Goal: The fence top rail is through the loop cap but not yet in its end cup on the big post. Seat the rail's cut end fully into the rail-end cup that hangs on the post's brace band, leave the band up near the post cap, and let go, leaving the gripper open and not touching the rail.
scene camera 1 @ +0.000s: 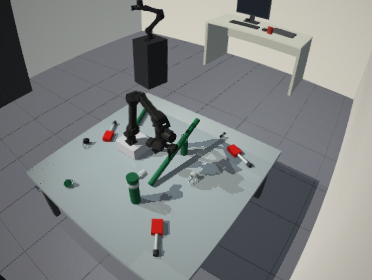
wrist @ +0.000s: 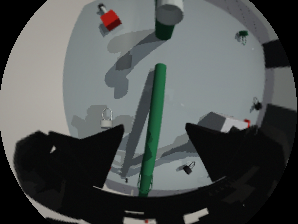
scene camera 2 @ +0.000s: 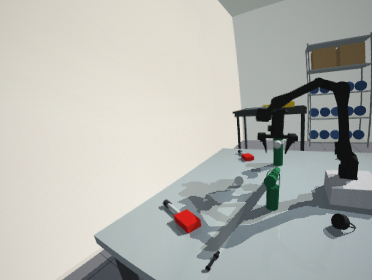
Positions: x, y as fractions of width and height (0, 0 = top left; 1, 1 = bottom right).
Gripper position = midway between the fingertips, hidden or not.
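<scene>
Green top rail (wrist: 0.52, 0.58) in view. Gripper (wrist: 0.52, 0.57) open, holding nothing.
</scene>
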